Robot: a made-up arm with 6 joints.
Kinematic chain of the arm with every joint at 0, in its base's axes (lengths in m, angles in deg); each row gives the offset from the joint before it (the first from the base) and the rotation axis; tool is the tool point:
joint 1: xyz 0 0 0.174 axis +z
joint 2: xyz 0 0 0 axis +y
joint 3: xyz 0 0 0.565 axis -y
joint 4: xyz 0 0 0 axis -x
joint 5: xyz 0.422 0 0 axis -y
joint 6: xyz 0 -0.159 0 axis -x
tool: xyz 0 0 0
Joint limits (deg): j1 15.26..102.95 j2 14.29..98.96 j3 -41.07..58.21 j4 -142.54..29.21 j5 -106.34..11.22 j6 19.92..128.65
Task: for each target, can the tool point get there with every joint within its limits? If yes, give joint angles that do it. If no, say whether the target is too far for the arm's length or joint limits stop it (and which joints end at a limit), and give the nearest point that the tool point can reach.
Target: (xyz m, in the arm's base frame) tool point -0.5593 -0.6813 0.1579
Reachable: no: joint limits stop it (at a limit: joint 1, joint 2, joint 3) | nearest point -0.1406 0.1313 -0.0953 | short by 0.949 m
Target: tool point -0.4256 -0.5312 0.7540
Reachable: no: joint limits stop it (at a limit: joint 1, joint 2, joint 3) | nearest point -0.1854 0.2608 0.3165 | short by 0.936 m
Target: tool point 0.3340 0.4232 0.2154
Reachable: yes | joints 67.56 39.41 -20.42 -22.28 -69.94 103.67
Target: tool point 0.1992 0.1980 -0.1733
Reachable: yes | joints 58.71 91.06 -21.04 -64.94 -19.59 35.39
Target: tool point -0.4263 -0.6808 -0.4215
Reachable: no: joint limits stop it (at a limit: joint 1, joint 2, joint 3, joint 4) | nearest point -0.1617 0.1399 -0.1110 | short by 0.917 m
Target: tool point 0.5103 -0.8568 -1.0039
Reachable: no: too far | nearest point 0.4752 -0.0352 -0.3217 | short by 1.069 m
